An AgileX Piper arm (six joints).
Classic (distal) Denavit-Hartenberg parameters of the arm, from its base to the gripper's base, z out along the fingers. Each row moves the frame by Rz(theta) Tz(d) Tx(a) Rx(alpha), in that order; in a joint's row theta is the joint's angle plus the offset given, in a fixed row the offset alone. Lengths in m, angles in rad.
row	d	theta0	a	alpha
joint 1	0.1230	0.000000	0.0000	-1.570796
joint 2	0.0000	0.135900	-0.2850	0.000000
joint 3	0.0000	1.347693	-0.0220	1.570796
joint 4	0.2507	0.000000	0.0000	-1.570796
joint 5	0.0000	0.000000	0.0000	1.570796
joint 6	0.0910	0.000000	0.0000	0.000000
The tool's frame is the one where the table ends.
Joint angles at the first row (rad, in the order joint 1, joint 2, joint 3, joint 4, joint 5, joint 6):
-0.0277, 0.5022, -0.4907, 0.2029, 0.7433, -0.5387
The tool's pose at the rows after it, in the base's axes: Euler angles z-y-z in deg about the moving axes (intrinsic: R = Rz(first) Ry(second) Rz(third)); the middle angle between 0 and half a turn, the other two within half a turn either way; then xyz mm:
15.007, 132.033, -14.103, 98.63, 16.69, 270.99
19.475, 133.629, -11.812, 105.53, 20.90, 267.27
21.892, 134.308, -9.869, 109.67, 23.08, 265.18
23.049, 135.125, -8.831, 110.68, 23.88, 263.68
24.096, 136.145, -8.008, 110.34, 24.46, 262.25
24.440, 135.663, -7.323, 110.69, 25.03, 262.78
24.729, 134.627, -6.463, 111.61, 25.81, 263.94
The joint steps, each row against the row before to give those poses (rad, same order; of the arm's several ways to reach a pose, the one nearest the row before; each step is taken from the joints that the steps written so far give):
0.0034, 0.0665, 0.0000, 0.0979, 0.0432, -0.1177
-0.0001, 0.0485, -0.0001, 0.0702, 0.0049, -0.0740
0.0000, 0.0282, 0.0001, 0.0381, -0.0001, -0.0297
0.0000, 0.0114, 0.0000, 0.0098, 0.0094, -0.0062
0.0001, 0.0058, 0.0000, 0.0022, 0.0166, -0.0019
0.0000, 0.0001, 0.0000, 0.0115, -0.0043, -0.0003
0.0000, -0.0001, 0.0000, 0.0191, -0.0122, -0.0017

